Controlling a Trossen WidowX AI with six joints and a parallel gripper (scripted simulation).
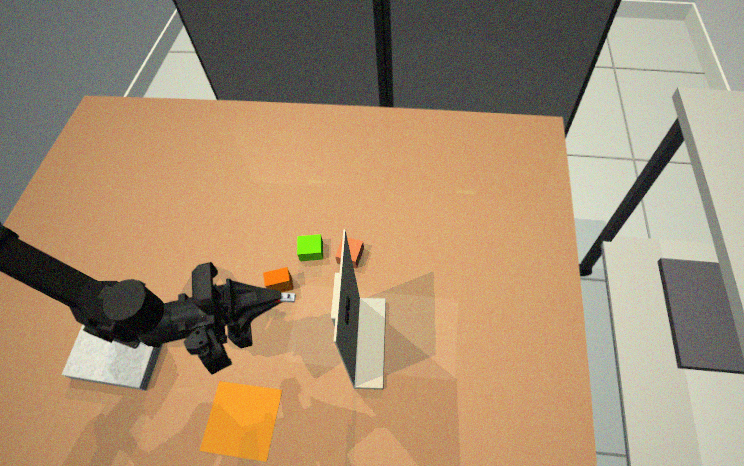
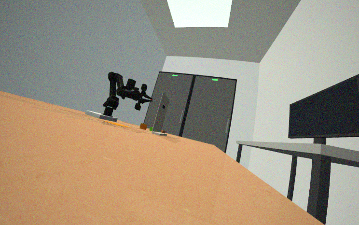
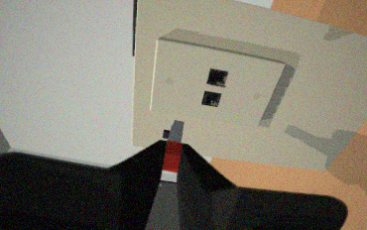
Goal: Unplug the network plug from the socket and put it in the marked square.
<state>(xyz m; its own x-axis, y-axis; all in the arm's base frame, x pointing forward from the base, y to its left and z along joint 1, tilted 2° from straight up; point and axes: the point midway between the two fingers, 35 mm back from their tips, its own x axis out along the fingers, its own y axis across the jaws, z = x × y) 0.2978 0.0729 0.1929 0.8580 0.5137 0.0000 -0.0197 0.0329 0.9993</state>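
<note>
Right now the orange marked square is 6 cm behind my gripper tip, 16 cm to the right of it and 22 cm below it. Round my gripper tip: upright panel: 10 cm ahead, 3 cm to the left, 10 cm below; network plug: right at my gripper tip.
</note>
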